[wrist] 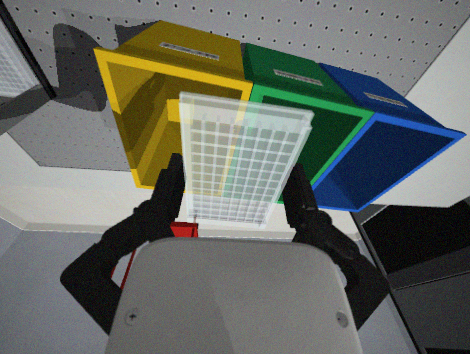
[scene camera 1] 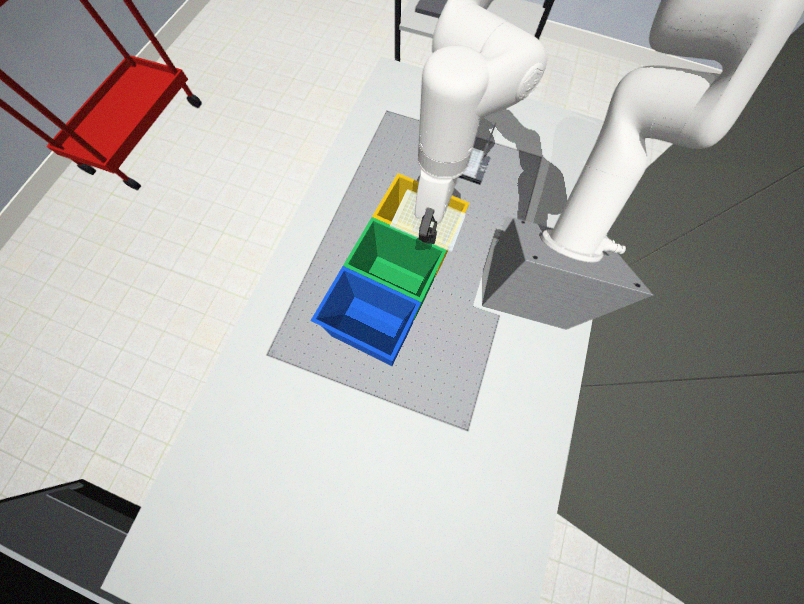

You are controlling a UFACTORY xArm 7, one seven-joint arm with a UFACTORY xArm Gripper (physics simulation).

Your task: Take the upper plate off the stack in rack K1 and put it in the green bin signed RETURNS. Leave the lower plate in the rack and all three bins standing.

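Places are measured from the arm's base along level axes (x back, y down, z right), in millimetres.
Pixels of known places: gripper, between the fingertips: (wrist: pixel 236 170) (scene camera 1: pixel 433 221); arm's base, origin of its link: (scene camera 1: pixel 570 247).
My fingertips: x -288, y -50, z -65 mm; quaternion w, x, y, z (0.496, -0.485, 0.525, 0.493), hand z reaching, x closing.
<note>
For each thing: its middle in the pictures, then the offset to it from my fingertips. Level surfaces: height alone.
- upper plate, middle of its body: (wrist: pixel 234 179) (scene camera 1: pixel 428 219) dx -11, dy -1, dz +1 mm
- yellow bin, middle of its body: (wrist: pixel 190 111) (scene camera 1: pixel 418 230) dx -38, dy +158, dz +64 mm
- green bin, middle of its body: (wrist: pixel 271 126) (scene camera 1: pixel 395 273) dx -57, dy +158, dz -65 mm
- blue bin, middle of its body: (wrist: pixel 339 139) (scene camera 1: pixel 369 321) dx -77, dy +158, dz -195 mm
- lower plate, middle of its body: (scene camera 1: pixel 459 156) dx +1, dy +221, dz +380 mm
- rack K1, middle of its body: (scene camera 1: pixel 465 147) dx +11, dy +179, dz +378 mm
- perforated grey mat, height of its surface: dy +248 mm
- pale table, height of its surface: dy +261 mm
My gripper (scene camera 1: pixel 427 234) (wrist: pixel 236 170) is shut on the upper plate (scene camera 1: pixel 450 223) (wrist: pixel 245 162), a clear gridded plate held roughly level above the bins. In the wrist view the plate overlaps the yellow bin (scene camera 1: pixel 391 200) (wrist: pixel 150 40) and the left part of the green bin (scene camera 1: pixel 397 277) (wrist: pixel 330 130). The blue bin (scene camera 1: pixel 370 315) (wrist: pixel 385 145) stands beyond the green one. All three bins are upright. The lower plate (scene camera 1: pixel 474 159) (wrist: pixel 15 65) is in rack K1 (scene camera 1: pixel 477 178) (wrist: pixel 47 87), partly cut off in the wrist view. The bins' signs are unreadable.
The bins stand side by side on a perforated grey mat (scene camera 1: pixel 441 383) (wrist: pixel 350 30) on the pale table (scene camera 1: pixel 337 487). The arm's grey mounting block (scene camera 1: pixel 565 286) is right of the mat. A red cart (scene camera 1: pixel 126 113) (wrist: pixel 185 229) stands on the floor past the table.
</note>
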